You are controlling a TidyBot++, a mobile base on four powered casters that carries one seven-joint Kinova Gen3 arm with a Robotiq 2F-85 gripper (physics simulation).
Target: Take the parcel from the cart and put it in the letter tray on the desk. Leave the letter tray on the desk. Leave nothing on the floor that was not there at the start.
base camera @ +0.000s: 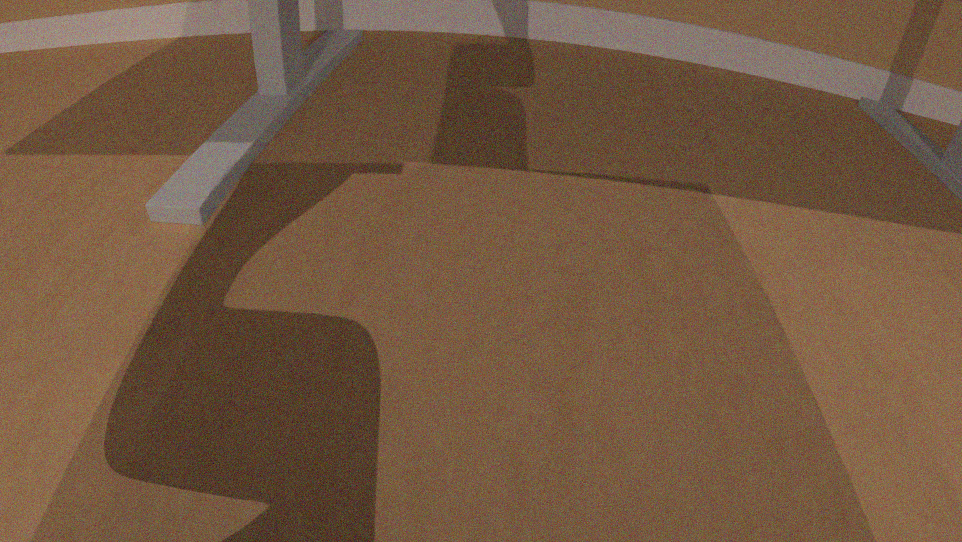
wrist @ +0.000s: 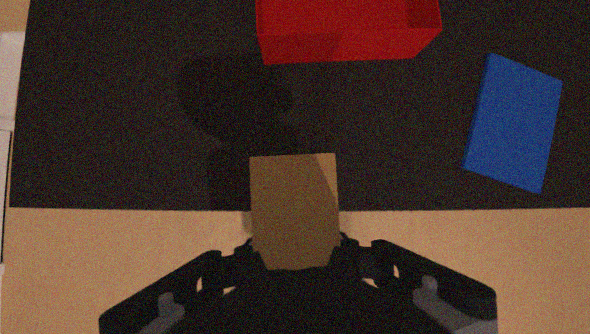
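My gripper: out of frame in the base camera view, visible in the wrist view point(296, 239). Brown cardboard parcel: out of frame in the base camera view, visible in the wrist view point(294, 201). Red letter tray: out of frame in the base camera view, visible in the wrist view point(283, 39).
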